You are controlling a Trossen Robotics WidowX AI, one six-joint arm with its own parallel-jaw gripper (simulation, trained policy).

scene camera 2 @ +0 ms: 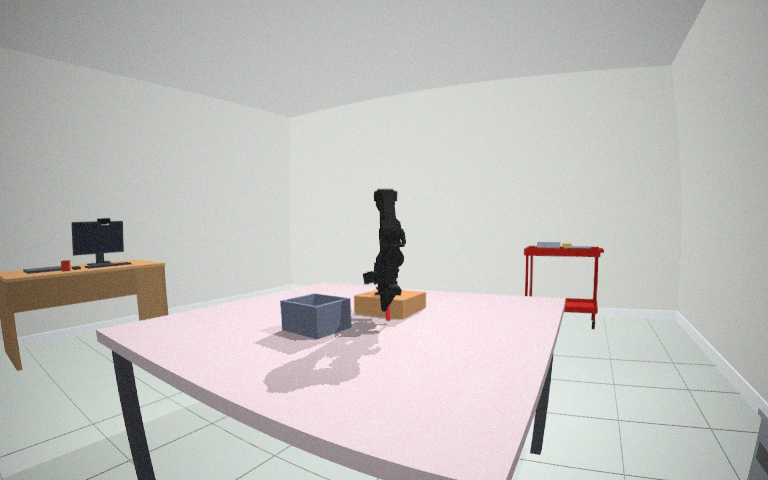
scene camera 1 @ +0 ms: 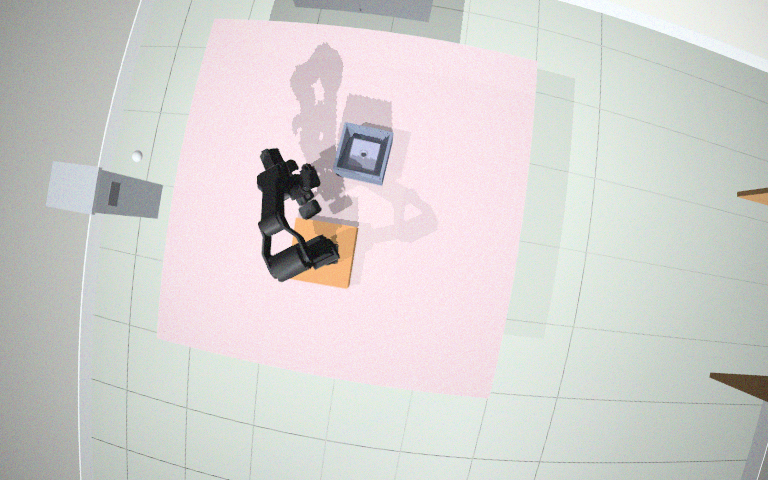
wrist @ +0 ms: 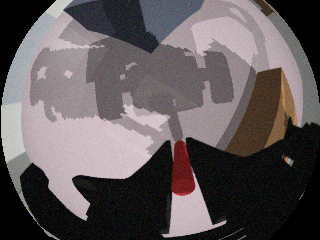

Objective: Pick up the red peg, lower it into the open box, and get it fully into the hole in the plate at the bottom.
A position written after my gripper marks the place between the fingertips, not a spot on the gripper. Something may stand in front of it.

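My gripper (scene camera 1: 309, 192), (scene camera 2: 383, 310), (wrist: 178, 143). Blue-grey box (scene camera 2: 316, 315), (scene camera 1: 350, 131). Red peg (wrist: 182, 183); scene camera 1 does not show it, hidden by my gripper. Pale plate (scene camera 1: 357, 160); hidden in scene camera 2 by the blue-grey box.
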